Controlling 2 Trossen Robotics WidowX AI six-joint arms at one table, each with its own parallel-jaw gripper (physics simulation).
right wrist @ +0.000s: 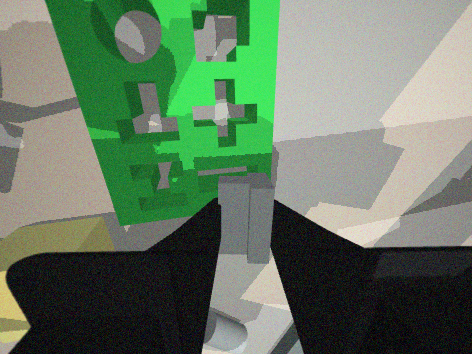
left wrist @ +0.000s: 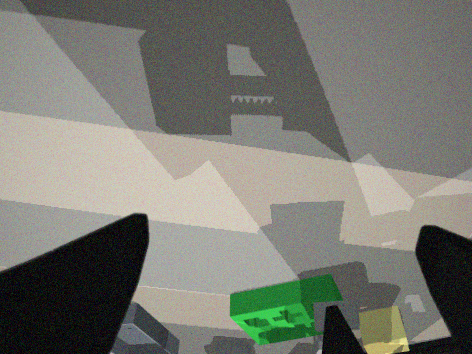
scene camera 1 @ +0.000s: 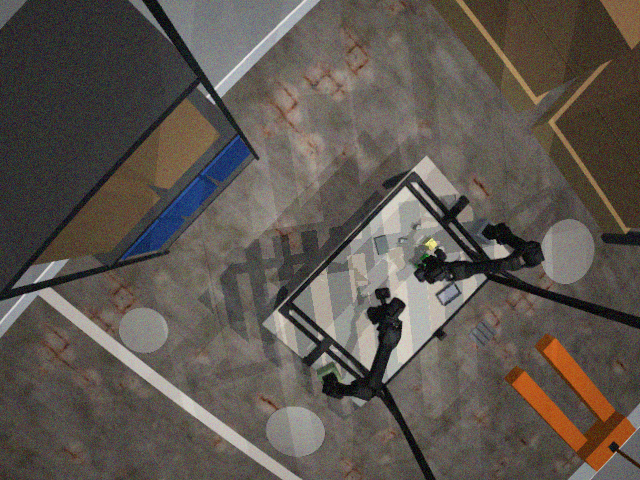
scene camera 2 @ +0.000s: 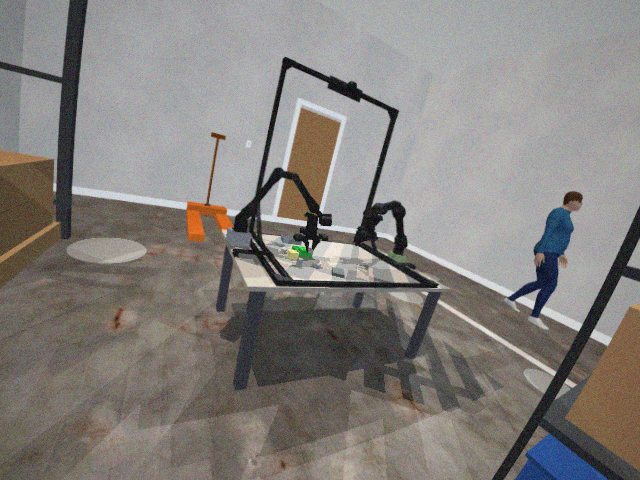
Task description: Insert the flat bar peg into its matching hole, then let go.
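Note:
The green board with shaped holes [scene camera 1: 424,257] [scene camera 2: 301,251] [left wrist: 265,302] [right wrist: 261,75] lies on the table. My right gripper [scene camera 1: 428,269] [scene camera 2: 311,242] [right wrist: 242,204] is shut on the flat bar peg [right wrist: 234,220], grey and upright. In the right wrist view the peg's far end overlaps the near right edge of the straight slot [right wrist: 222,171]; how its lower end sits against the board cannot be told. My left gripper [scene camera 1: 385,308] [scene camera 2: 364,238] [left wrist: 285,233] is open and empty, above the table and away from the board.
A yellow block [scene camera 1: 430,243] [scene camera 2: 292,254] [left wrist: 382,327] [right wrist: 55,240] is beside the board. A grey tray [scene camera 1: 448,293] lies near the table edge. A grey cylinder [right wrist: 229,331] shows below the peg in the right wrist view. A black frame [scene camera 2: 279,118] rises over the table.

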